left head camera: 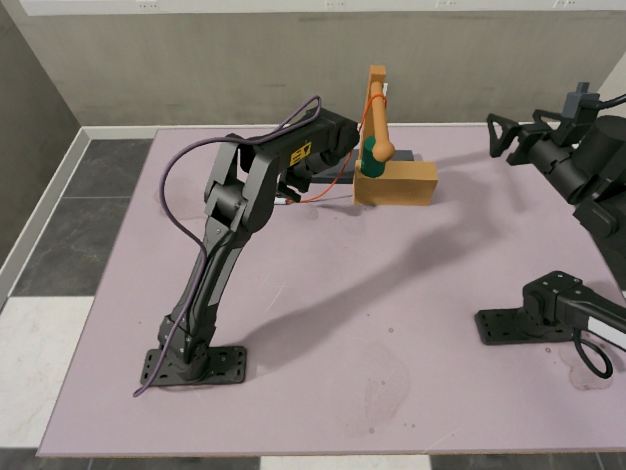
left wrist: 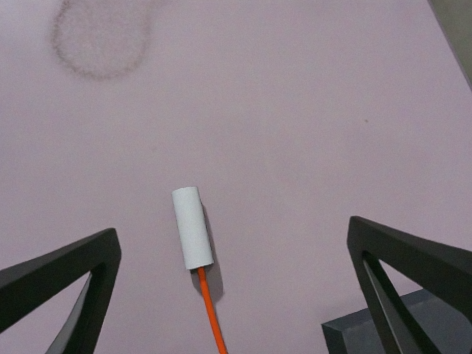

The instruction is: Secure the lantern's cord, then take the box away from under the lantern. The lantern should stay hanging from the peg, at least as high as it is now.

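Frame: origin at the left arm's base, x ahead, y left, z up, level; centimetres.
Seen in the pictures: left gripper, fingertip midpoint: (left head camera: 279, 178) (left wrist: 233, 234); right gripper, fingertip midpoint: (left head camera: 511, 114); left arm's base, link origin: (left head camera: 195, 366); right arm's base, link origin: (left head camera: 526, 325).
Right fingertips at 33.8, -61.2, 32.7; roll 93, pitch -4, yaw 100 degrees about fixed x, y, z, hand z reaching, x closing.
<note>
Pixels of each thing's top centre, then the offset from my right fingertips to it, as dx, dy, dz. "pt": a spot on its surface instead. Level surfaces: height alone.
- green lantern, top centre: (left head camera: 376, 144) +10.5, +21.2, -15.3
- orange peg, top centre: (left head camera: 380, 111) +4.6, +23.1, -2.0
- tan box, top centre: (left head camera: 396, 169) +10.0, +15.2, -23.2
- orange-red cord, surface spot: (left wrist: 210, 310) pt +8.6, +40.9, -32.4
- white cylindrical end piece, top centre: (left wrist: 193, 225) (left head camera: 275, 198) +8.8, +46.1, -31.4
- wooden post, surface spot: (left head camera: 377, 72) pt +15.1, +22.5, -0.3
- dark base slab, surface spot: (left head camera: 323, 178) pt +15.4, +33.1, -31.2
- table, surface height: dz -33.3
A green lantern (left head camera: 372, 165) is at the box's left end, partly behind the round end of the orange peg (left head camera: 379, 118); whether it touches the box is unclear. The tan box (left head camera: 396, 191) stands on the table below it. The orange-red cord (left head camera: 328, 189) (left wrist: 210, 310) passes over the peg and runs down left to a white cylindrical end piece (left head camera: 279, 200) (left wrist: 192, 228), which lies on the table. My left gripper (left head camera: 295, 191) (left wrist: 233, 234) is open above the end piece, which lies between the spread fingers as seen in the wrist view, nearer the picture's left finger. My right gripper (left head camera: 515, 132) is open and raised, far right of the box.
The wooden post (left head camera: 377, 72) carries the peg and rises behind the box from a dark base slab (left head camera: 323, 178) (left wrist: 400, 330). My left forearm covers part of the slab and cord. A grey wall (left head camera: 202, 65) stands behind the table (left head camera: 323, 268).
</note>
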